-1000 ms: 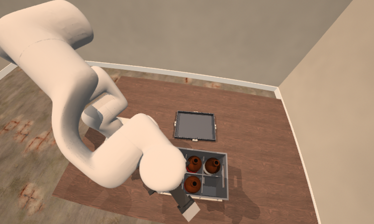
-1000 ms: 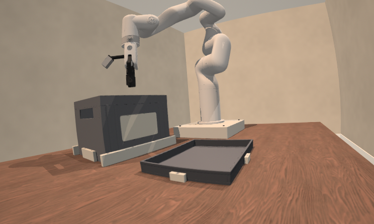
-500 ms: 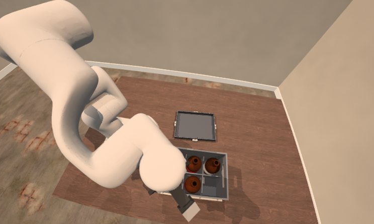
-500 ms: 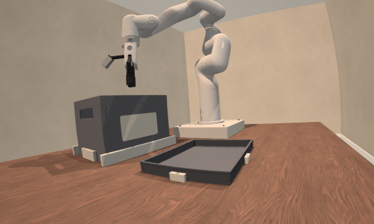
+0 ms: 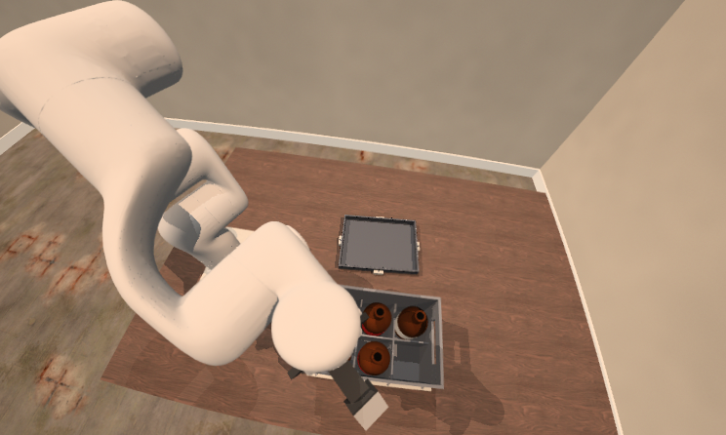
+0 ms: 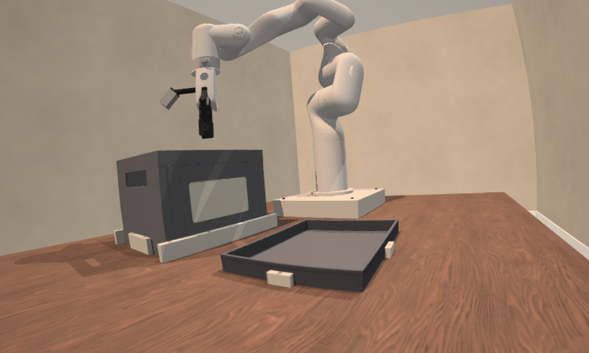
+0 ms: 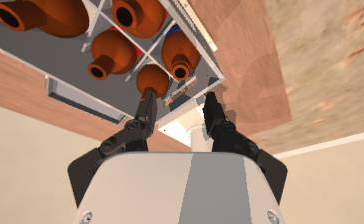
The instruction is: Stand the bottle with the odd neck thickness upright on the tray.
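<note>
The dark grey crate is 16 cm below my hand, 10 cm ahead of it and 3 cm to the left of it. Round my hand: dark tray: 32 cm to the left, 23 cm below, 14 cm ahead; then brown bottle: 15 cm below, 10 cm ahead, 7 cm to the left.
</note>
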